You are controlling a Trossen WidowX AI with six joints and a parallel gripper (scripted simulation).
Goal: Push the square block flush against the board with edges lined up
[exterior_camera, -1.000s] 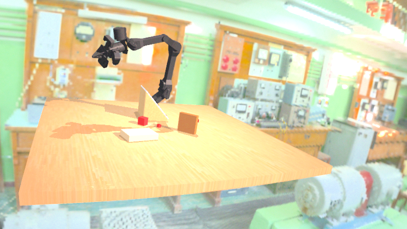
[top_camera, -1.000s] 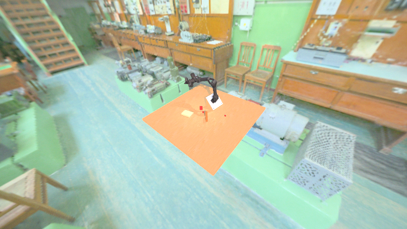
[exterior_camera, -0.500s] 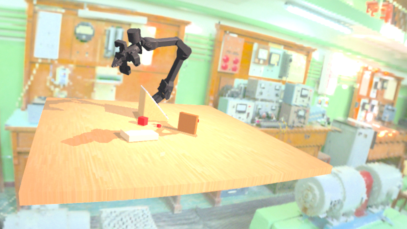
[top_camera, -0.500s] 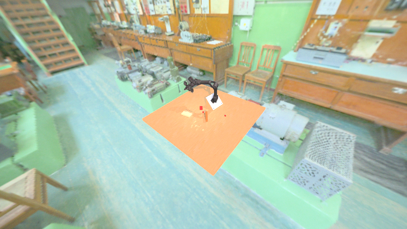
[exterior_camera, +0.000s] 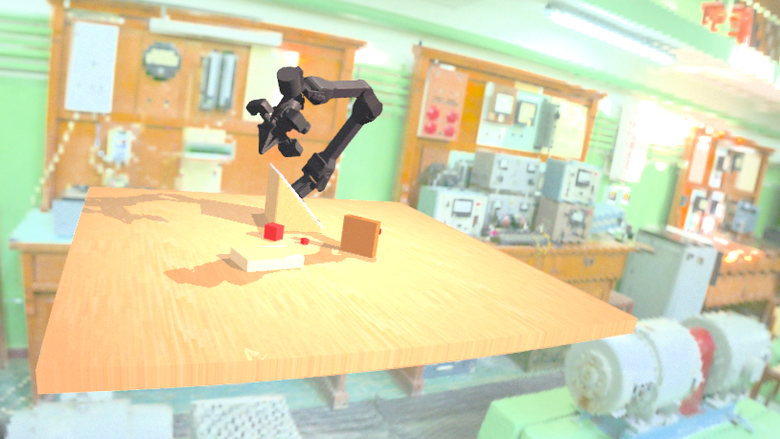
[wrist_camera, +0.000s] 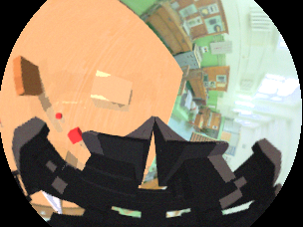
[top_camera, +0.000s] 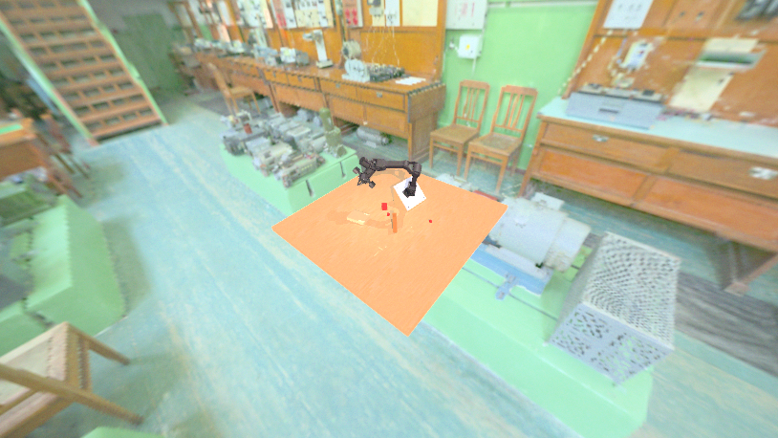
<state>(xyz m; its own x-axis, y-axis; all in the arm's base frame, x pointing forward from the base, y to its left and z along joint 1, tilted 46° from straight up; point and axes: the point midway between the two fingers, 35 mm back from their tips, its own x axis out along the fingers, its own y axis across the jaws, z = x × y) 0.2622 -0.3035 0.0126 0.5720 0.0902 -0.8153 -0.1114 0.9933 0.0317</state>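
My gripper tip is 20 mm past the orange square block, 320 mm to the right of it and 210 mm above it. The rest, counted from my gripper tip: cream board (60 mm ahead, 30 mm to the left, 250 mm below); red cube (160 mm behind, 110 mm to the left, 240 mm below).
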